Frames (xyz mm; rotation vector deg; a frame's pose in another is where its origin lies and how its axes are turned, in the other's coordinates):
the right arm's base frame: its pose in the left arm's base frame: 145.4 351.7 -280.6 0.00 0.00 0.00
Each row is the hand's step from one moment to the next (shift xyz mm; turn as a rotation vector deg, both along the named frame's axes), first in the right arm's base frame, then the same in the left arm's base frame.
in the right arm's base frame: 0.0 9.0 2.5 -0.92 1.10 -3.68
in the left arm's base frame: 0.0 9.0 2.5 -0.92 1.10 -3.68
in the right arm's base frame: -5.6 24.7 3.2 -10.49 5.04 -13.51
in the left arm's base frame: -5.6 24.7 3.2 -10.49 5.04 -13.51
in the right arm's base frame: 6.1 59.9 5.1 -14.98 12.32 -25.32
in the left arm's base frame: 6.1 59.9 5.1 -14.98 12.32 -25.32
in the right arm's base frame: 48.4 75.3 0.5 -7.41 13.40 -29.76
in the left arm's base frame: 48.4 75.3 0.5 -7.41 13.40 -29.76
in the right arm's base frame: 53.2 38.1 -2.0 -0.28 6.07 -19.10
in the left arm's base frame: 53.2 38.1 -2.0 -0.28 6.07 -19.10
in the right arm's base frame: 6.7 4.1 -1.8 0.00 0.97 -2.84
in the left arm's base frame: 6.7 4.1 -1.8 0.00 0.97 -2.84
